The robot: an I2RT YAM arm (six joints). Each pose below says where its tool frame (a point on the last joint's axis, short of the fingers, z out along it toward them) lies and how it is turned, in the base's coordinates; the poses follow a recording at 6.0 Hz.
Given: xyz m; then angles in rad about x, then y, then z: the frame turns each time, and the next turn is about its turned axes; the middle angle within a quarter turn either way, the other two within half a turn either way.
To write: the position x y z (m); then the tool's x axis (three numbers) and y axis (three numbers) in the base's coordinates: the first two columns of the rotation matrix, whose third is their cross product. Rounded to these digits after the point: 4 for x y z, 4 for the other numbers.
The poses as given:
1: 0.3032 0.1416 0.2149 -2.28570 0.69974 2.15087
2: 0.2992 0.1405 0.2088 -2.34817 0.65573 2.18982
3: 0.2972 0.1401 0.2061 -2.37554 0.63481 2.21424
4: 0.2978 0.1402 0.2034 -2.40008 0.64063 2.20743
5: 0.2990 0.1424 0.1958 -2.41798 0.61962 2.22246
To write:
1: 0.3032 0.1416 0.2149 -0.4193 -0.2818 -0.8630 -0.6399 0.7661 0.0608
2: 0.2992 0.1405 0.2088 -0.4599 -0.3191 -0.8287 -0.6455 0.7609 0.0653
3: 0.2972 0.1401 0.2061 -0.4831 -0.3299 -0.8111 -0.6442 0.7613 0.0740
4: 0.2978 0.1402 0.2034 -0.4766 -0.3530 -0.8051 -0.6447 0.7630 0.0471
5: 0.2990 0.1424 0.1958 -0.4938 -0.3626 -0.7904 -0.6473 0.7602 0.0555
